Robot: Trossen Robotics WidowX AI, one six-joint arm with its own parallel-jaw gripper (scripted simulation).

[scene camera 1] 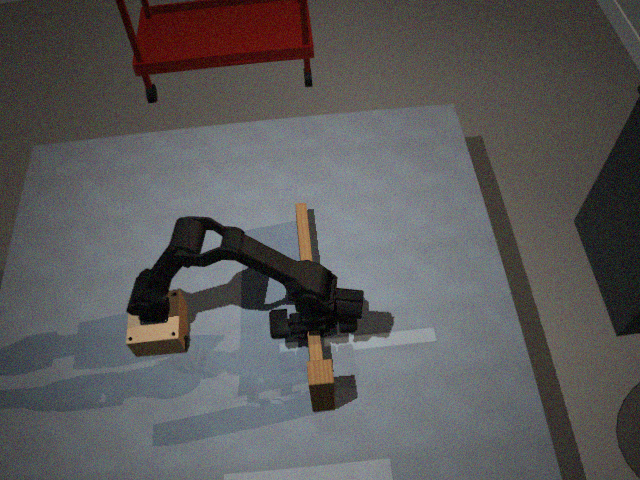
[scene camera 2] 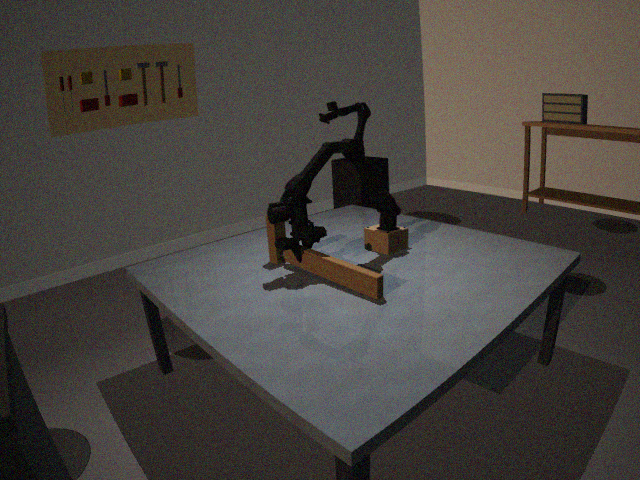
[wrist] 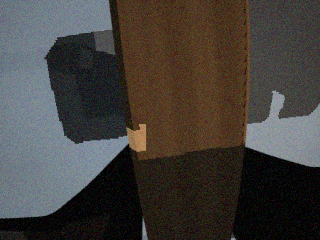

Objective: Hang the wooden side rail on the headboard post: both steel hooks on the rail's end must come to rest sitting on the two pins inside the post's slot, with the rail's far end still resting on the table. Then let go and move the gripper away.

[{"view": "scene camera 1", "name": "my gripper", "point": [313, 336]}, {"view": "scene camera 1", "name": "wooden side rail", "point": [305, 252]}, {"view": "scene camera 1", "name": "headboard post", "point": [320, 372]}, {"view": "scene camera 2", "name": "my gripper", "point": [303, 261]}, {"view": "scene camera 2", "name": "wooden side rail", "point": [354, 277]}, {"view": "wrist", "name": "my gripper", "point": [167, 144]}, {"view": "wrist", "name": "wooden side rail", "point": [184, 79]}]
